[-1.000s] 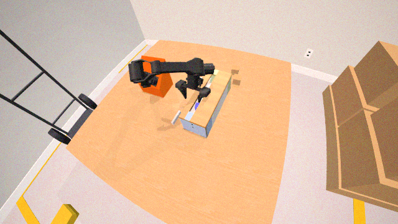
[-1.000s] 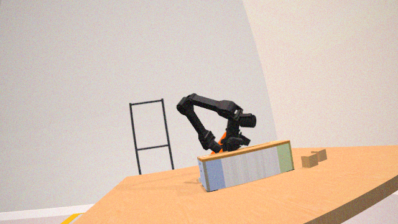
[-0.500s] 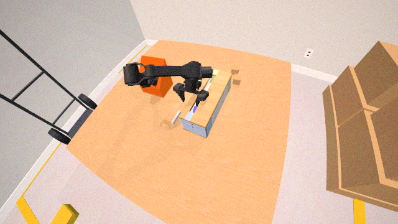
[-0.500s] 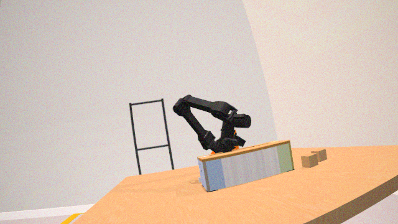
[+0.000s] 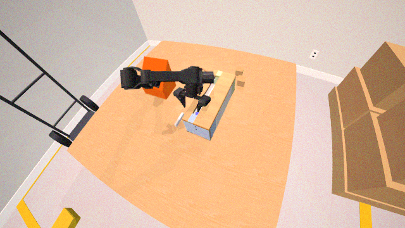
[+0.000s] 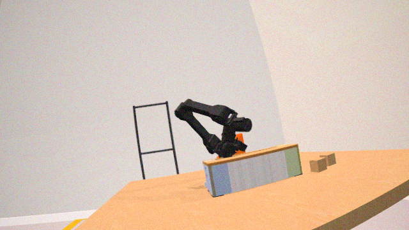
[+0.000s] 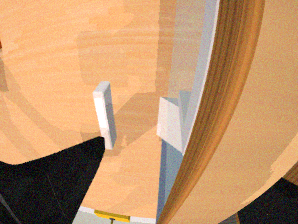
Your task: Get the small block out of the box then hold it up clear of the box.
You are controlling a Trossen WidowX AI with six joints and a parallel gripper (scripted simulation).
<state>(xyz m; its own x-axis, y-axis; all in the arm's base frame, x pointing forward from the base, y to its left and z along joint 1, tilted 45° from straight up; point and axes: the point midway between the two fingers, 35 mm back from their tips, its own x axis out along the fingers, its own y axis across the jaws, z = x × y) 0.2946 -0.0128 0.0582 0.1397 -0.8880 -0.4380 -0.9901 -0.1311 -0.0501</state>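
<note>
Now: gripper tip 50 mm short of the blue block, 20 mm to the left of it and 10 mm above it. From my gripper tip the other things lie so: long wooden box 30 mm ahead, 110 mm to the left, 30 mm below.
</note>
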